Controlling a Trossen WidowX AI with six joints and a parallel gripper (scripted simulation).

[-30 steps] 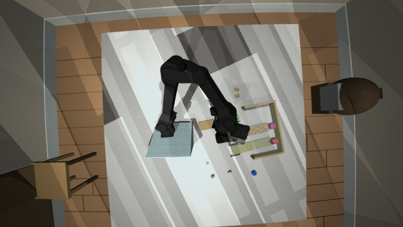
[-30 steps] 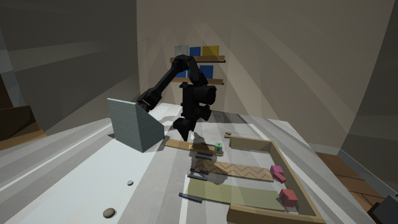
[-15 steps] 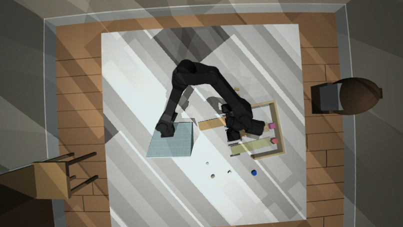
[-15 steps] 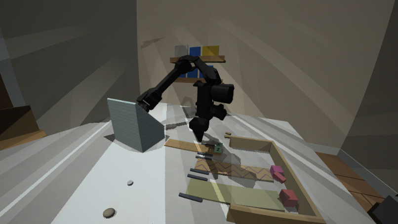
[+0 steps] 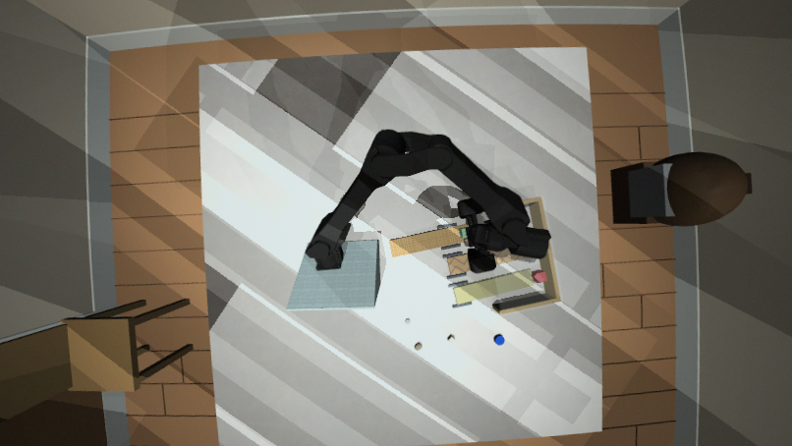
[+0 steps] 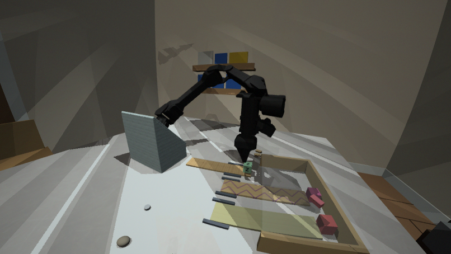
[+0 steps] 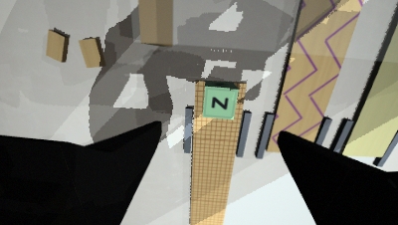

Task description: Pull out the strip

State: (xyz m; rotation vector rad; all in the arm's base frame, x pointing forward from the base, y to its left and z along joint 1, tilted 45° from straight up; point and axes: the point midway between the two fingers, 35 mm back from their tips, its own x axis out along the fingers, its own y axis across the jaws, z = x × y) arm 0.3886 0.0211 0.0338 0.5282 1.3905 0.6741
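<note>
Right now the green labelled cube is 10 mm ahead of my gripper tip and 50 mm below it. The rest, counted from my gripper tip: blue ball: 100 mm ahead, 360 mm to the right, 60 mm below; pebble: 160 mm behind, 350 mm to the right, 60 mm below; tan checked strip: 100 mm behind, 20 mm to the right, 70 mm below.
</note>
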